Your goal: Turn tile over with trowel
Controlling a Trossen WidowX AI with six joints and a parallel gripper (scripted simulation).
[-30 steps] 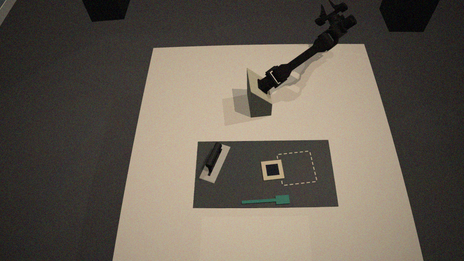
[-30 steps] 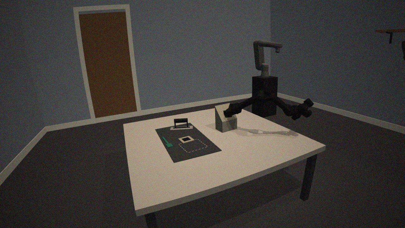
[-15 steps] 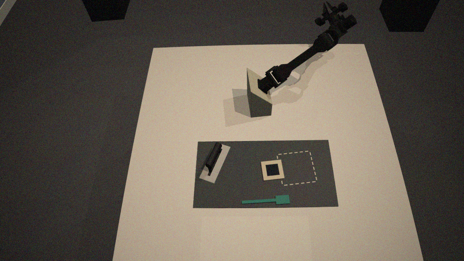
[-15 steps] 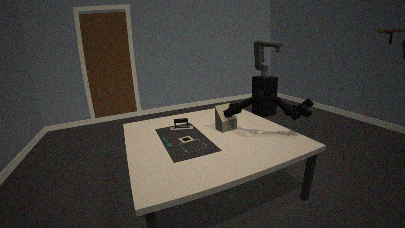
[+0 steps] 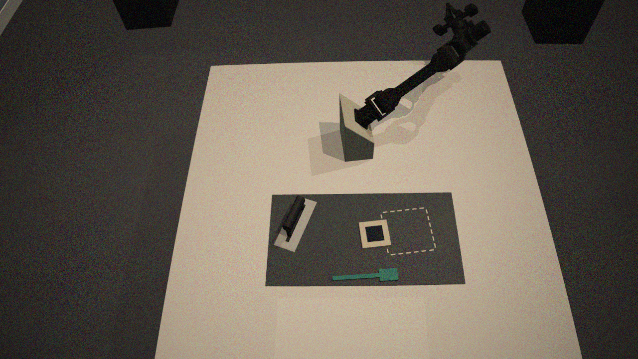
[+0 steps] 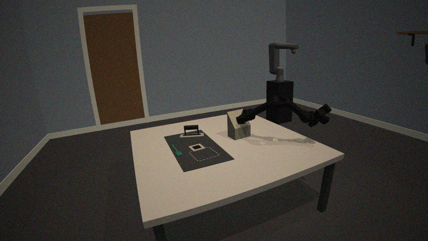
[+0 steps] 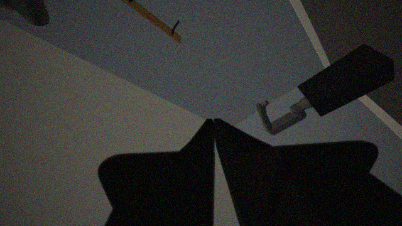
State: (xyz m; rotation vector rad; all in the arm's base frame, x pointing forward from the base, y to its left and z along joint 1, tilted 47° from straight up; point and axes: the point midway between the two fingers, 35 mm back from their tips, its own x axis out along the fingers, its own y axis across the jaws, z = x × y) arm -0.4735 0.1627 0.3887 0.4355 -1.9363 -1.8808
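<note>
Right now the green trowel is 1060 mm ahead of my gripper tip, 370 mm to the right of it and 240 mm below it. Round my gripper tip: tile: 910 mm ahead, 350 mm to the right, 240 mm below; then dark mat: 920 mm ahead, 390 mm to the right, 270 mm below.
</note>
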